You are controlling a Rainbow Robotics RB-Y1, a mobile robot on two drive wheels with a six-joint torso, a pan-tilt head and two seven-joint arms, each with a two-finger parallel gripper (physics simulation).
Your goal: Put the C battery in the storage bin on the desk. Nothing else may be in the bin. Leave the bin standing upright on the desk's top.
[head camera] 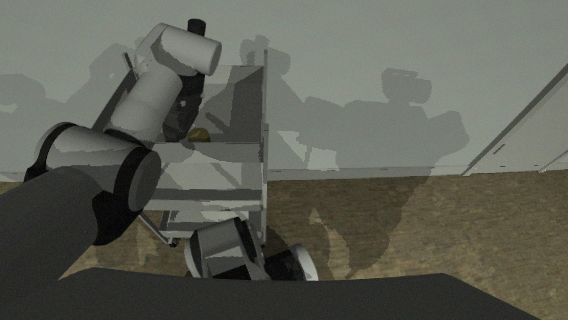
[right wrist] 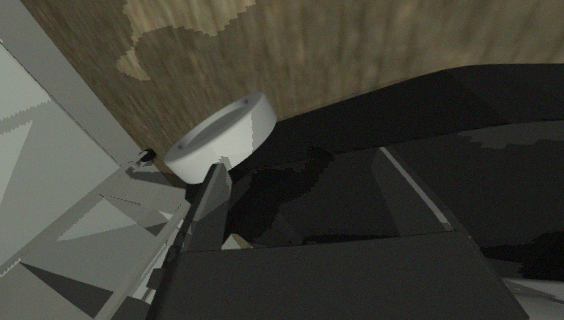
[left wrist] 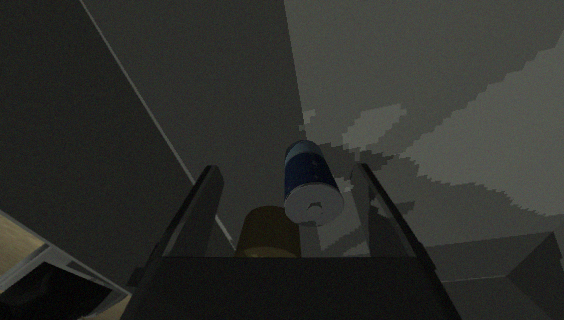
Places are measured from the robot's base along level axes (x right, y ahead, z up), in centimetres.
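Where they show: left gripper, fingertip midpoint: [head camera: 181,137] [left wrist: 285,172]; right gripper, fingertip midpoint: [right wrist: 299,165].
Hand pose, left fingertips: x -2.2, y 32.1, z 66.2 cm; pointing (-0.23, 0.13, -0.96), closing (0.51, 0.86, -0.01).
Things, the pixels of their top centre, and the offset from my left fingertips. "*": a spot on its surface instead.
- C battery, middle of its top: [left wrist: 314,211] dx -0.5, dy +1.8, dz +4.9 cm
- yellow-brown block, middle of its top: [left wrist: 267,266] [head camera: 198,135] dx +4.5, dy -4.4, dz +3.6 cm
- caster, surface spot: [right wrist: 147,155] * dx +28.4, dy +12.4, dz -62.9 cm
The C battery [left wrist: 309,182], blue with a silver end cap, lies on the cart's top shelf between the open fingers of my left gripper [left wrist: 285,172], nearer the right finger and touching neither. A yellow-brown block [left wrist: 268,230] lies just beside it, close to the palm, and also shows in the head view [head camera: 198,134]. In the head view my left gripper [head camera: 178,127] reaches down into the grey cart [head camera: 215,151] and hides the battery. My right gripper [right wrist: 299,165] is open and empty, hanging low beside my base.
The cart has raised side walls and lower shelves, with a caster [right wrist: 147,155] on the wooden floor. My white drive wheel [right wrist: 223,136] sits close to the cart's foot. A grey wall stands behind.
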